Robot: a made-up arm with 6 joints.
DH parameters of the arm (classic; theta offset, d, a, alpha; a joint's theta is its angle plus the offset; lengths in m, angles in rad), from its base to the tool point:
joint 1: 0 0.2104 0 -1.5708
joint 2: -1.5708 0 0.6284 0
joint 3: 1.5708 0.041 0 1.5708
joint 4: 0 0.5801 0 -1.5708
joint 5: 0 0 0 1.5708
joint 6: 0 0.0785 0 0
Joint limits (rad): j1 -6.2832..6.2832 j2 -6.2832..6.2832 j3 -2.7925..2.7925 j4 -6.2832..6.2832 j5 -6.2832..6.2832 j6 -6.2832..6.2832
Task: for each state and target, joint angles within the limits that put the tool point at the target. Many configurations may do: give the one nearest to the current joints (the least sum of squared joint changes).
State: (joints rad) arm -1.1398 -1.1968 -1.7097 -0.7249 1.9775 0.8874
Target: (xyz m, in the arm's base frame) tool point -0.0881 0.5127 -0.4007
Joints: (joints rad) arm -1.4122 -1.6762 -1.7568 -0.6959 1.9357 0.8874
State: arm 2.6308 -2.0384 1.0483 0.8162 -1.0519 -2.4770
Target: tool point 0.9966 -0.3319 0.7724
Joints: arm 2.8176 -1.4098 0.7275 0.7927 -0.8945 -2.4770
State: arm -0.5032 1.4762 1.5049 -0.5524 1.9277 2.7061
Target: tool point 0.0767 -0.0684 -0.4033
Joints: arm -0.6956 2.0438 1.9376 -0.6279 1.8483 2.7061
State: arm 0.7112 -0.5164 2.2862 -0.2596 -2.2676 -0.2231
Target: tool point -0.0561 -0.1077 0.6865
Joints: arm 1.4077 -1.1916 2.3889 0.0560 -2.3498 -0.2231
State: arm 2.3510 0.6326 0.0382 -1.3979 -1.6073 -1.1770
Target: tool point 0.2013 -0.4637 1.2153
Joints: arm 2.2120 -0.1091 -0.6949 -1.3098 -1.7148 -1.1770
